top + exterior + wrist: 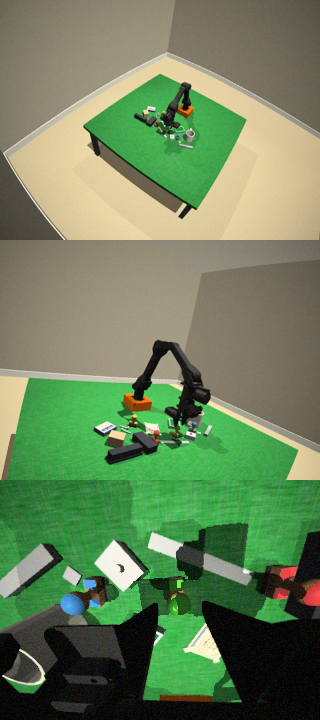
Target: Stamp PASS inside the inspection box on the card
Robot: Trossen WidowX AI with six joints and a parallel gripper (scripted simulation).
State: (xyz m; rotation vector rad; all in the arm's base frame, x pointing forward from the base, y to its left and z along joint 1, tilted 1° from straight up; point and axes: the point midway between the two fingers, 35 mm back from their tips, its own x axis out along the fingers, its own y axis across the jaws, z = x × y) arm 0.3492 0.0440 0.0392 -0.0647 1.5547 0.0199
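Right now the green-knobbed PASS stamp is 40 mm below my gripper tip. From my gripper tip the other things lie so: blue-knobbed stamp: 120 mm to the left, 40 mm below; then cream card: 90 mm behind, 80 mm to the right, 60 mm below; then grey-framed ink pad: 100 mm behind, 70 mm to the left, 60 mm below.
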